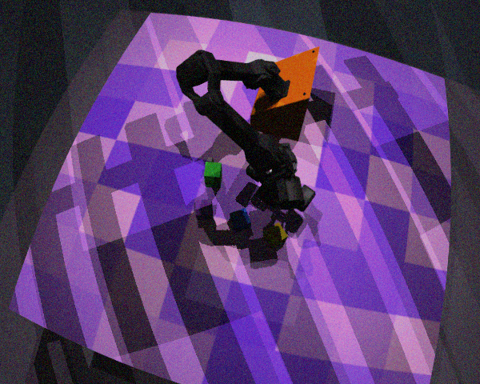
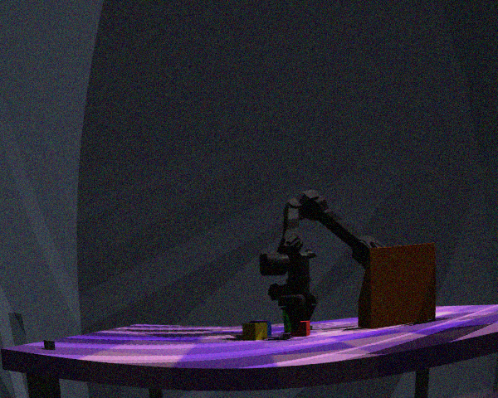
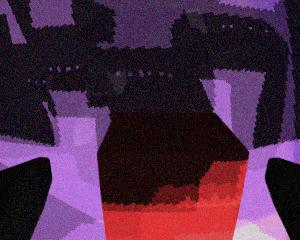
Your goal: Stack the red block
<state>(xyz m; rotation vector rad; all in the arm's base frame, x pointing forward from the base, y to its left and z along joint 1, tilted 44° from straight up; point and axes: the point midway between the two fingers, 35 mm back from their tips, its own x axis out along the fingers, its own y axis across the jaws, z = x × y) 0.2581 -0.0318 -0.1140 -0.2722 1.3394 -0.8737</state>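
My gripper tip is right at the red block. The rest, counted from my gripper tip: yellow block 12 cm ahead, 2 cm to the left, 1 cm above; then blue block 10 cm ahead, 8 cm to the right, 1 cm above; then purple block 19 cm to the right, 10 cm ahead, 1 cm above.
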